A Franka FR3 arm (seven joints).
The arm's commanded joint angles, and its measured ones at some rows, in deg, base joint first. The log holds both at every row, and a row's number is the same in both.
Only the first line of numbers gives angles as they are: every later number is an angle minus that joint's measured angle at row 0.
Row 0, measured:
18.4, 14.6, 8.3, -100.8, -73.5, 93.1, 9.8
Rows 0 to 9, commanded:
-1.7, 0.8, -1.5, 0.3, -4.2, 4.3, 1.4
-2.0, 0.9, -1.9, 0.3, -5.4, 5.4, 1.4
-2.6, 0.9, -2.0, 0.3, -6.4, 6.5, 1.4
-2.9, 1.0, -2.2, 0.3, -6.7, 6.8, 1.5
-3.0, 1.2, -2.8, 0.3, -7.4, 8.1, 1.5
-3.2, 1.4, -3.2, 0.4, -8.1, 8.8, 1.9
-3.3, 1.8, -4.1, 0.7, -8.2, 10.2, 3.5
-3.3, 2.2, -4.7, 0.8, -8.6, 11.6, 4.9
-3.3, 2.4, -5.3, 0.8, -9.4, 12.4, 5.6
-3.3, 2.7, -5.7, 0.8, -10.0, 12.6, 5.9
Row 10, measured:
-2.5, 1.1, -4.8, 0.1, -7.0, 10.2, 2.8
